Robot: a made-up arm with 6 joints. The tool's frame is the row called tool. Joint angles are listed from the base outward.
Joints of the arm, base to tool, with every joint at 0 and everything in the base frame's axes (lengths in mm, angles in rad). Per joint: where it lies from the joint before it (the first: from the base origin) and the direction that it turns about. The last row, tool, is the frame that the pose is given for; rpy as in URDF.
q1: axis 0 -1 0 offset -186 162 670
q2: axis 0.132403 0.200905 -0.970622 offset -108 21 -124
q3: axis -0.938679 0.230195 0.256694 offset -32 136 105
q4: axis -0.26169 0.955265 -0.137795 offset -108 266 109
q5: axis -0.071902 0.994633 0.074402 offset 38 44 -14
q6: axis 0.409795 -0.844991 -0.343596 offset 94 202 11
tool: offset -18 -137 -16 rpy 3.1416 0 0
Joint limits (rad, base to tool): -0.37..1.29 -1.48..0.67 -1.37..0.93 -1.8..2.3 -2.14..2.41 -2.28..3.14
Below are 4 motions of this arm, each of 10 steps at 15 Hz.
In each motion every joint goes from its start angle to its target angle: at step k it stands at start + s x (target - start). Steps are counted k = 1, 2, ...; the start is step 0. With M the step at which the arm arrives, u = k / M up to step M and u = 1 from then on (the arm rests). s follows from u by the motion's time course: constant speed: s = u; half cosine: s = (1 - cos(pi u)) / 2; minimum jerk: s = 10 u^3 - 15 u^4 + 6 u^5.
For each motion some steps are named. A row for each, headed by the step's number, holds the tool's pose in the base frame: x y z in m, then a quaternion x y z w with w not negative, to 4 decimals.
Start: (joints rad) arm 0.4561 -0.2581 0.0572 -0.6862 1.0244 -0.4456
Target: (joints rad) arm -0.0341 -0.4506 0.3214 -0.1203 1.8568 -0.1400
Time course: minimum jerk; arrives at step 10
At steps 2, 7, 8, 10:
2: -0.4643 0.6998 0.5863 0.9245 0.2477 -0.1538 0.2457
7: -0.6067 0.5947 0.5185 0.6381 0.1432 -0.6728 0.3460
8: -0.6333 0.5749 0.5282 0.5795 0.1189 -0.7214 0.3600
10: -0.6477 0.5641 0.5357 0.5458 0.1048 -0.7455 0.3678

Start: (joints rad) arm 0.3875 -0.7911 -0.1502 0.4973 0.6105 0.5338
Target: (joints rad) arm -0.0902 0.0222 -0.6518 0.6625 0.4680 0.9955
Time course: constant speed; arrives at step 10
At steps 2, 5, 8, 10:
2: -0.6597 0.5438 0.4967 0.9903 0.1230 -0.0599 0.0232
5: -0.5900 0.6222 0.6513 -0.9859 0.0143 0.1046 0.1297
8: -0.4666 0.6664 0.7767 -0.9432 0.1838 0.1296 0.2445
10: -0.3640 0.6746 0.8359 -0.8950 0.3068 0.1331 0.2950

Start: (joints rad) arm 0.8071 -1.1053 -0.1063 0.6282 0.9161 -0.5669
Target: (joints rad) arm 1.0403 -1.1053 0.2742 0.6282 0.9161 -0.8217
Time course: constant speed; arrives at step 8
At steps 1, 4, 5, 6, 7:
1: -0.4523 0.3481 0.1267 0.6844 0.0656 -0.3955 0.6090
4: -0.3553 0.3347 0.0879 0.6711 -0.0367 -0.3899 0.6294
5: -0.3217 0.3290 0.0791 0.6665 -0.0714 -0.3885 0.6323
6: -0.2877 0.3227 0.0725 0.6617 -0.1062 -0.3872 0.6332
7: -0.2536 0.3158 0.0680 0.6569 -0.1411 -0.3861 0.6321

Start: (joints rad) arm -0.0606 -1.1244 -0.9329 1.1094 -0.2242 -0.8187
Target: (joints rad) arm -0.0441 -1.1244 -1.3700 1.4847 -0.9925 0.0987
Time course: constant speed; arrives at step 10
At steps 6, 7, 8, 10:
6: -0.6444 0.2921 0.8956 -0.7815 -0.5149 0.3324 0.1170
7: -0.6408 0.2805 0.9011 -0.8028 -0.4860 0.3000 0.1712
8: -0.6373 0.2697 0.9057 -0.8198 -0.4538 0.2673 0.2250
10: -0.6305 0.2509 0.9132 -0.8403 -0.3798 0.2015 0.3302

